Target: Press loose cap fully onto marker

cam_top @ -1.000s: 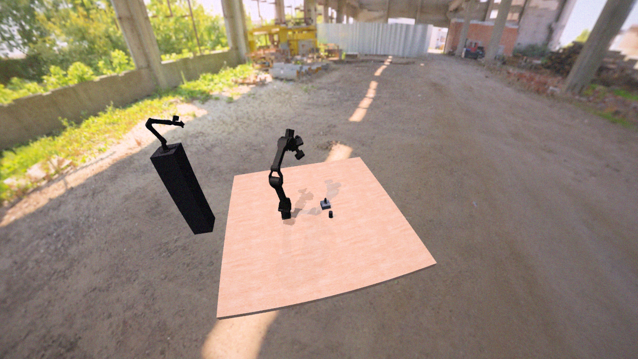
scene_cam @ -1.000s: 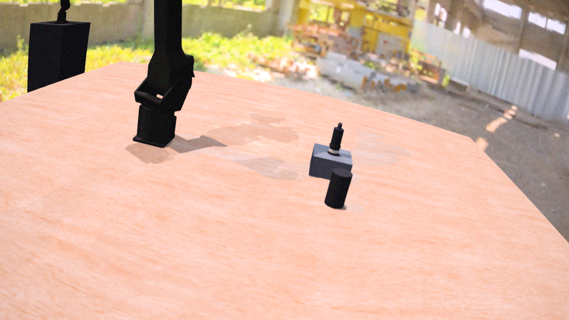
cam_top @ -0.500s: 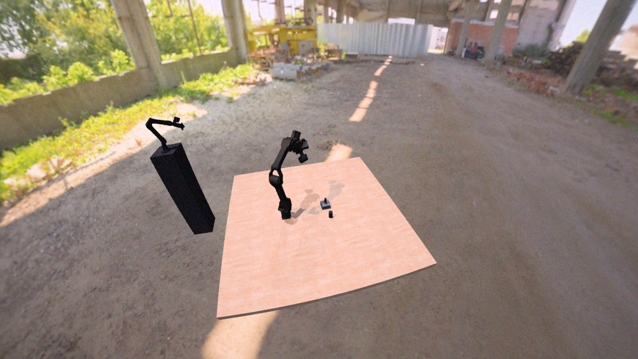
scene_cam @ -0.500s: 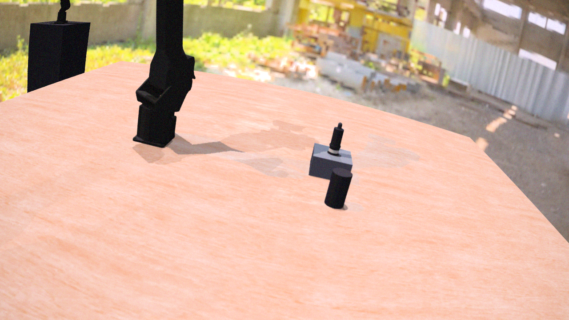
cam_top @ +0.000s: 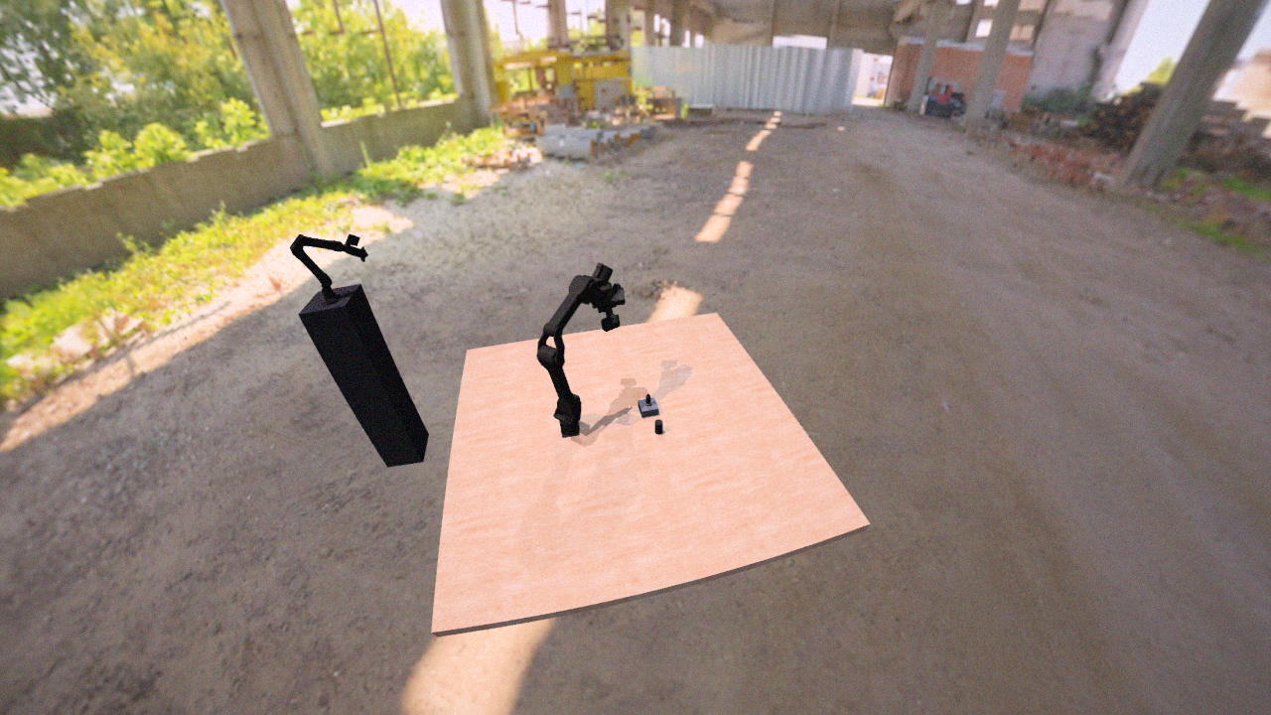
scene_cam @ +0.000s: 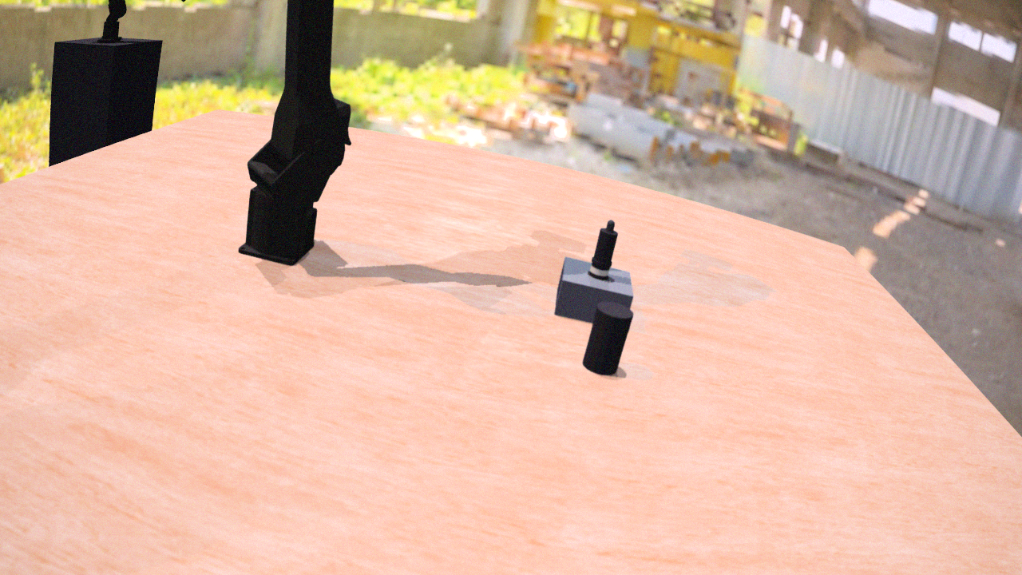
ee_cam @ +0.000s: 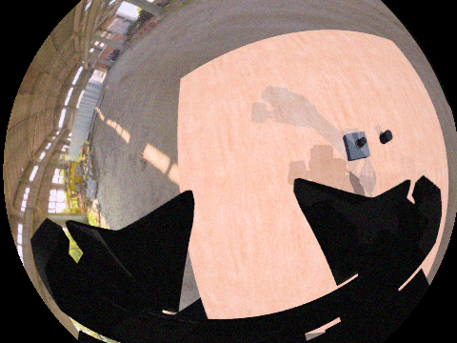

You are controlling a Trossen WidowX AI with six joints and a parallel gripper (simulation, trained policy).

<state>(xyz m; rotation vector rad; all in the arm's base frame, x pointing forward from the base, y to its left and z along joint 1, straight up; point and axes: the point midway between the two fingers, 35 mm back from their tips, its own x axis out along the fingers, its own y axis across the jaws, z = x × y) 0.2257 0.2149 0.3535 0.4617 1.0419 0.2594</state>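
Now: the black cap 8 cm ahead of my gripper tip, 32 cm to the right of it and 30 cm below it. The rest, counted from my gripper tip: grey holder block 7 cm ahead, 20 cm to the right, 31 cm below.
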